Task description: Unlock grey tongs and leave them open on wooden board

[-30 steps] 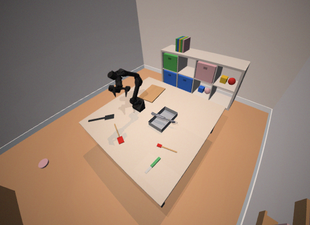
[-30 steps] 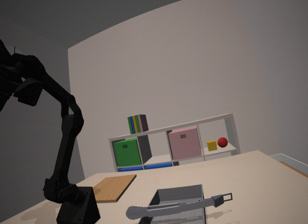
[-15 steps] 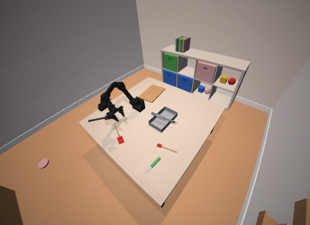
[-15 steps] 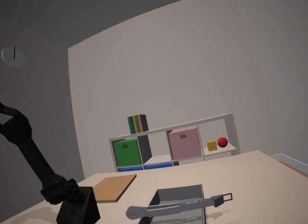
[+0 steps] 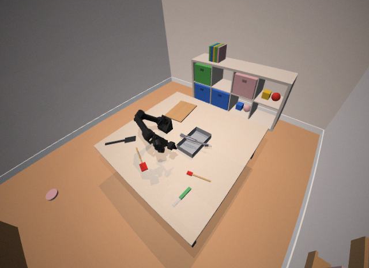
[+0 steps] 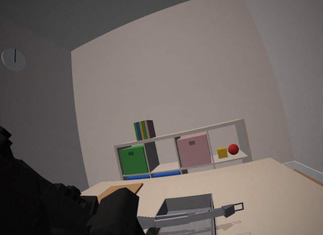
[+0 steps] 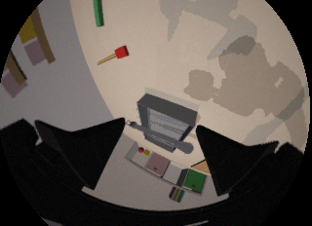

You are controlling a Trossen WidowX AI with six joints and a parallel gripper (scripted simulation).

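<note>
Right now the grey roasting tin is 24 cm to the left of my gripper tip, 12 cm below it and 1 cm behind it. From my gripper tip the other things lie so: wooden board 49 cm to the left, 49 cm behind, 14 cm below; then black spatula 55 cm behind, 26 cm to the right, 14 cm below.
</note>
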